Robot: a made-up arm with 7 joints.
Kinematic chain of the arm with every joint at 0, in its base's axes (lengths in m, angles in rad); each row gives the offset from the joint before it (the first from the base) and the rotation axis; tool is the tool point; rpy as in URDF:
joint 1: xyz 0.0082 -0.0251 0.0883 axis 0 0.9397 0.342
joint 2: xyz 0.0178 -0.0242 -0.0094 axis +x
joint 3: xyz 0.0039 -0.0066 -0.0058 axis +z
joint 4: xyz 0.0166 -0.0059 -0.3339 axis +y
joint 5: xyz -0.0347 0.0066 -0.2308 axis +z
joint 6: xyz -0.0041 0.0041 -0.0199 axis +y
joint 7: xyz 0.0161 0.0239 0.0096 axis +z
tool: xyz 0.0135 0.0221 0.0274 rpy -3.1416 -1.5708 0
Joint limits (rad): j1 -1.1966..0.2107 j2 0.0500..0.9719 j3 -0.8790..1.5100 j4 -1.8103..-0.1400 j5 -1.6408..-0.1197 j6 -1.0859..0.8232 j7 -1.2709..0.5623
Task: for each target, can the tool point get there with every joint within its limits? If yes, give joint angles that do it. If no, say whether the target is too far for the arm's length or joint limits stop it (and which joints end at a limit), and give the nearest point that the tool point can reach.
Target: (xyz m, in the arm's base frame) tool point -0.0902 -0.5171 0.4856
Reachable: no: joint limits stop it (at a limit: joint 1, joint 2, joint 4, joint 6) | nearest point 0.2667 -0.3180 0.1260 | short by 0.544 m
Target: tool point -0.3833 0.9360 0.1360
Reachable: no: too far | nearest point -0.0625 0.4813 -0.0427 | short by 0.584 m
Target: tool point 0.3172 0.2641 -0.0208
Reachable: yes | joints -0.5742 0.5904 0.8453 -1.2911 -0.4392 -0.1482 -0.6099
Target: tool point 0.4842 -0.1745 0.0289
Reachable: yes | joints -1.0749 0.1865 -0.5104 -1.1052 -0.9244 -0.8374 0.3707
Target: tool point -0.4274 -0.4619 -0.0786
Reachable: no: joint limits stop it (at a limit: joint 1, joint 2, joint 3, joint 4, joint 5) | nearest point 0.0996 -0.2498 -0.2409 | short by 0.591 m
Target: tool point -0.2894 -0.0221 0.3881
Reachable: no: joint limits stop it (at a limit: joint 1, joint 2, joint 4, joint 6) | nearest point 0.1147 0.2360 0.2694 | short by 0.494 m
